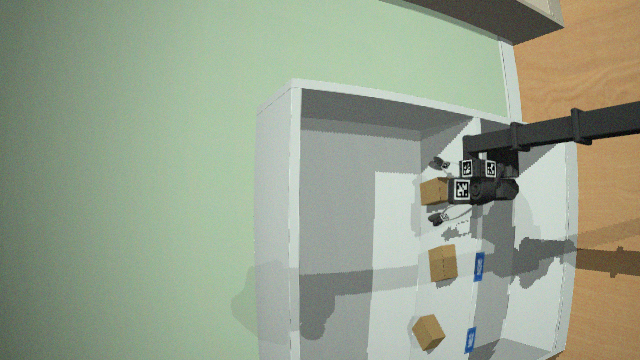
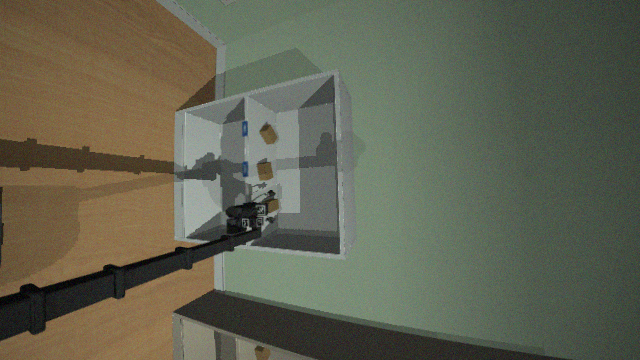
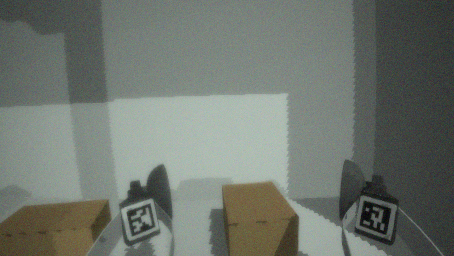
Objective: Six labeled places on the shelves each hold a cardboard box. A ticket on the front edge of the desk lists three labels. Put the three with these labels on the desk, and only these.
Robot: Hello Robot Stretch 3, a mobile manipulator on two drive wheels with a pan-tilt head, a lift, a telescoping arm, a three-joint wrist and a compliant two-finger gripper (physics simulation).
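Places are measured from the robot's base along level axes (x back, y right, z up), in centimetres.
Where they show: gripper, fingertip midpoint: (image 1: 431,191) (image 2: 273,206) (image 3: 252,183).
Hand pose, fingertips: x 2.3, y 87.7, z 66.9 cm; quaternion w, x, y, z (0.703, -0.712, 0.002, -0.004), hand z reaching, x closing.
Note:
Things, the pixels of their top centre, and the offset from my fingertips. "*": a spot on its surface instead.
- white shelf unit, surface spot: (image 1: 295,200) * dz +37.9, dx -2.4, dy -9.0 cm
- cardboard box, top centre: (image 3: 254,198) (image 1: 429,191) (image 2: 274,205) dz -3.9, dx +0.3, dy +6.1 cm
- second box, top centre: (image 3: 53,215) (image 1: 436,264) (image 2: 269,170) dz -3.9, dx -18.8, dy +1.7 cm
- third box, top centre: (image 1: 421,334) (image 2: 272,134) dz -3.9, dx -40.1, dy +5.2 cm
My gripper (image 1: 438,191) (image 2: 270,206) (image 3: 252,183) is open inside the white shelf unit (image 1: 295,200) (image 2: 346,200), with its fingers spread on either side of a cardboard box (image 1: 430,193) (image 2: 273,205) (image 3: 260,220), apart from it. That box stands on the middle board. A second box (image 1: 443,262) (image 2: 265,171) (image 3: 60,225) stands beside it, and a third box (image 1: 428,332) (image 2: 268,134) sits turned at an angle farther along. Blue labels (image 1: 479,266) (image 2: 245,128) mark the board edge by these two; I cannot read their text surely. The arm hides the edge by the first box. The desk and ticket do not show.
The shelf's side wall (image 2: 300,242) stands close beside the gripper and arm (image 1: 600,121) (image 2: 150,265). A second shelf unit with a dark side panel (image 1: 500,20) (image 2: 280,330) stands nearby, with a box (image 2: 262,352) in it. A green wall is behind.

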